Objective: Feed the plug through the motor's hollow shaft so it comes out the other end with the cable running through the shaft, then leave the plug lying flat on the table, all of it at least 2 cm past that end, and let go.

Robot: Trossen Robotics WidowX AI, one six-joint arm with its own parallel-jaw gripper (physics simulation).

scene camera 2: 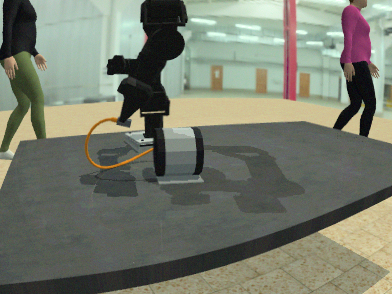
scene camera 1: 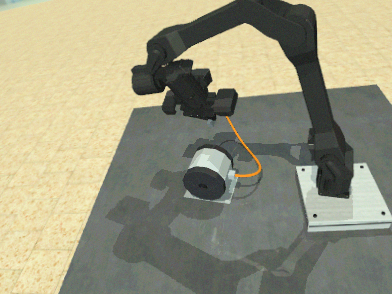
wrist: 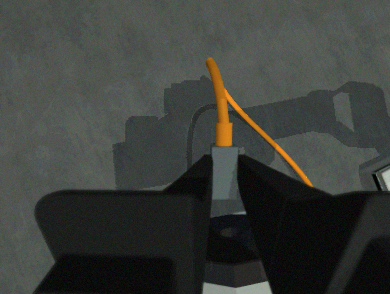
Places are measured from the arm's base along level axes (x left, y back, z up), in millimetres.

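Pixels of known places: gripper, fingertip midpoint: (scene camera 2: 121,120) (scene camera 1: 212,119) (wrist: 223,162); arm's base, link origin: (scene camera 1: 333,186).
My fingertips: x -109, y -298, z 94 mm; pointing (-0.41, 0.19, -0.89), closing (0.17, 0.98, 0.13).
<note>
For each thing: its top centre in the pictures, then the offset to it from my fingertips. "pt": a spot on its surface instead. Level surfaces: height alone.
- motor, top centre: (scene camera 2: 176,128) (scene camera 1: 206,157) dx +119, dy +14, dz -23 mm
- hole, surface spot: (scene camera 1: 203,185) pt dx +155, dy +6, dz -82 mm
- grey plug, top centre: (wrist: 228,171) (scene camera 2: 124,116) (scene camera 1: 211,117) dx +5, dy +0, dz +8 mm
- dark grey table, surface height: dz -125 mm
The motor (scene camera 1: 210,162) (scene camera 2: 177,150) is a white drum with dark end discs on a pale foot plate. A hole (scene camera 1: 203,185) shows in its near end disc in scene camera 1; a hole (wrist: 227,232) also shows in the other dark end in the wrist view. My gripper (scene camera 1: 207,118) (scene camera 2: 123,119) (wrist: 223,162) is shut on the grey plug (scene camera 1: 211,122) (scene camera 2: 124,123) (wrist: 224,180), in the air beyond the motor's far end in scene camera 1. The plug is outside the shaft, nearly level, its front toward the motor. The orange cable (scene camera 2: 86,145) (wrist: 272,142) loops back to the motor's side.
The dark grey table (scene camera 1: 150,125) (scene camera 2: 75,225) carries the motor and the arm's silver base plate (scene camera 1: 365,195), right of the motor in scene camera 1. The cable loop bulges beside the motor. Arm shadows lie across the table. Two people stand behind the table in scene camera 2.
</note>
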